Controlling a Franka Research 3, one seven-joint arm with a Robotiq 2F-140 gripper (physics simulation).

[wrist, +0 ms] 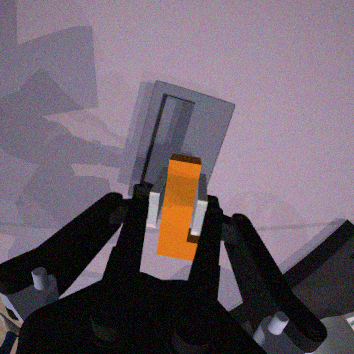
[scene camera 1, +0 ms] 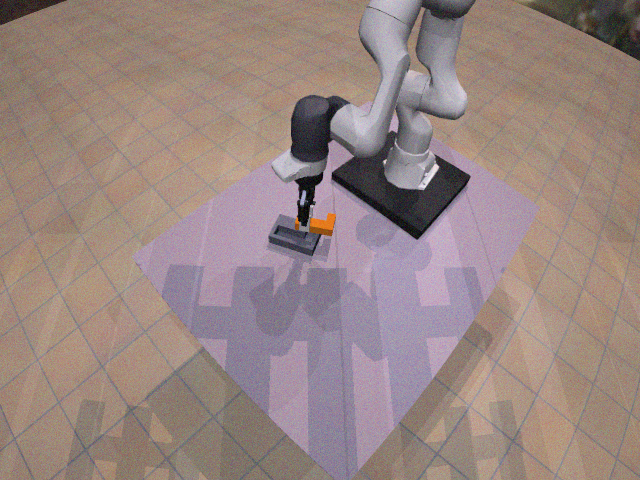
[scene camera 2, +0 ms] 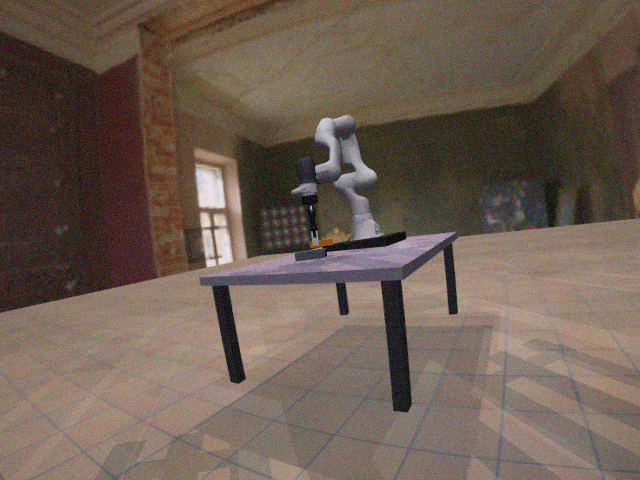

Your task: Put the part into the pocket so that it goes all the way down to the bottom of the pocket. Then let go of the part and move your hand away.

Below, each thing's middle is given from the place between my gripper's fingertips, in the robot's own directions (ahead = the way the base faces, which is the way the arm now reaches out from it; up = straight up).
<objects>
My gripper is now 30 mm past the orange L-shaped part (wrist: 174,239), 20 mm to the right of it and 10 mm below it.
</objects>
